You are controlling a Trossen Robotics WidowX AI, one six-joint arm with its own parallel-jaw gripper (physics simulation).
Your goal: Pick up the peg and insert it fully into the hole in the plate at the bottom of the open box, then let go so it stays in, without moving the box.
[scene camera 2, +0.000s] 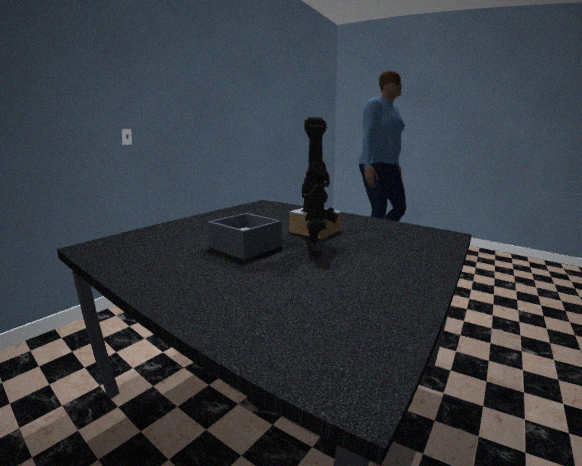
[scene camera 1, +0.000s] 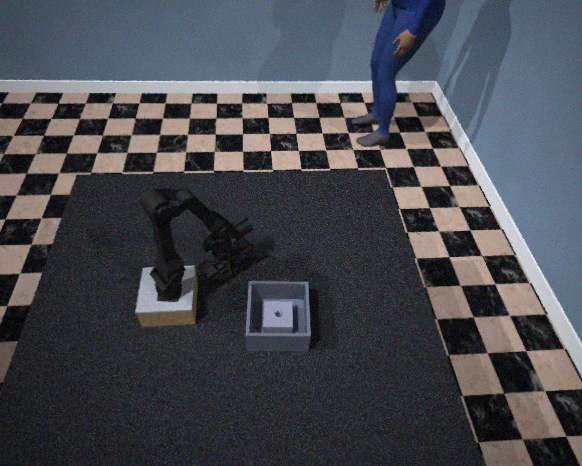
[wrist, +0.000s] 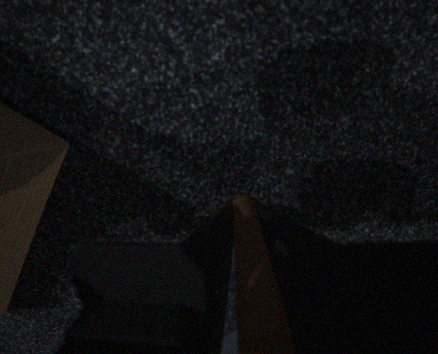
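Observation:
The orange-brown peg is between the fingers of my gripper, which is shut on it low over the table. In the wrist view the peg runs from just below the middle down past the bottom edge, so its near end is out of view. In scene camera 2 the peg cannot be made out. The grey open box stands right of and in front of the gripper in scene camera 1. The pale plate lies inside on its bottom, with the hole near the plate's middle.
The arm's base stands on a wooden block with a white top, whose side shows at the left in the wrist view. All stand on the dark table. A person stands beyond the table.

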